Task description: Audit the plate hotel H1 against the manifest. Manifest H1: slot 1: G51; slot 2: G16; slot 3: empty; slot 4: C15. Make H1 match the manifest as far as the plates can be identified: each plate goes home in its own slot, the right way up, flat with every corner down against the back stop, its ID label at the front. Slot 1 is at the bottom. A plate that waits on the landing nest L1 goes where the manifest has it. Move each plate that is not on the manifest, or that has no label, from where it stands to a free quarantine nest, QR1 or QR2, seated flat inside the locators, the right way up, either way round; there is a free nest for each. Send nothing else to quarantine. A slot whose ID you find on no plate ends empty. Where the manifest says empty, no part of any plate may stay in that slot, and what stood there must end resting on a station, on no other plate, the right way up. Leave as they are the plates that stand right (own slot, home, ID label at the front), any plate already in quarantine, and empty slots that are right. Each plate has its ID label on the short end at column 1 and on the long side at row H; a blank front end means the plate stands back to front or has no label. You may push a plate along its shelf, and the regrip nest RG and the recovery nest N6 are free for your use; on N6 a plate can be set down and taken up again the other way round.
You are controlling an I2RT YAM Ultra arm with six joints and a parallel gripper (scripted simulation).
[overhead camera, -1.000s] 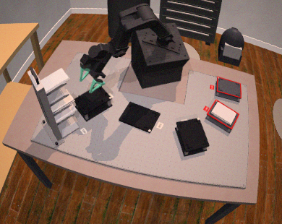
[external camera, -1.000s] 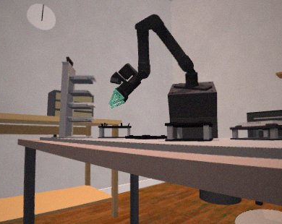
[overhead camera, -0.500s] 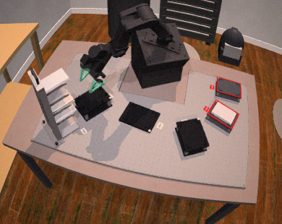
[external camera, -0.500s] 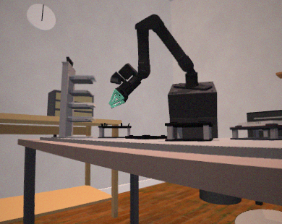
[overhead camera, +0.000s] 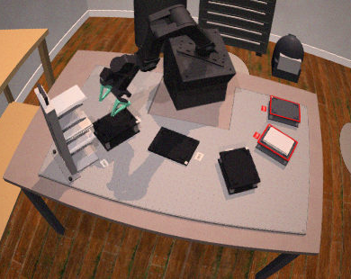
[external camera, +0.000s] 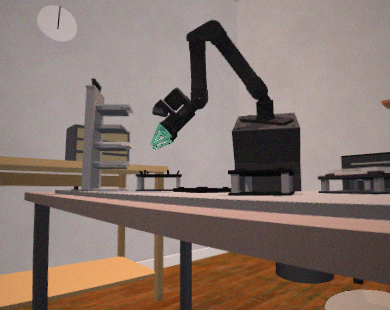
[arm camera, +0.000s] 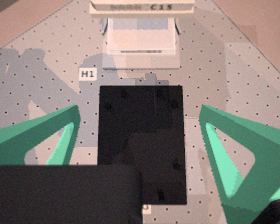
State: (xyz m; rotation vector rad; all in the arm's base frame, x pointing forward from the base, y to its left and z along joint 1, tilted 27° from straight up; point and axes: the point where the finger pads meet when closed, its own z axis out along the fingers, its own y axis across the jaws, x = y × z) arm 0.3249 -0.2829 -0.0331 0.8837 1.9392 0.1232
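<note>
Right now the black regrip nest is 120 mm below my hand, 20 mm behind it and 10 mm to the left of it. From my hand the other things lie so: RG label: 170 mm below, 110 mm behind, 70 mm to the left; plate hotel H1: 190 mm ahead, 130 mm to the right, 20 mm above; H1 tag: 170 mm below, 140 mm ahead, 20 mm to the left.
</note>
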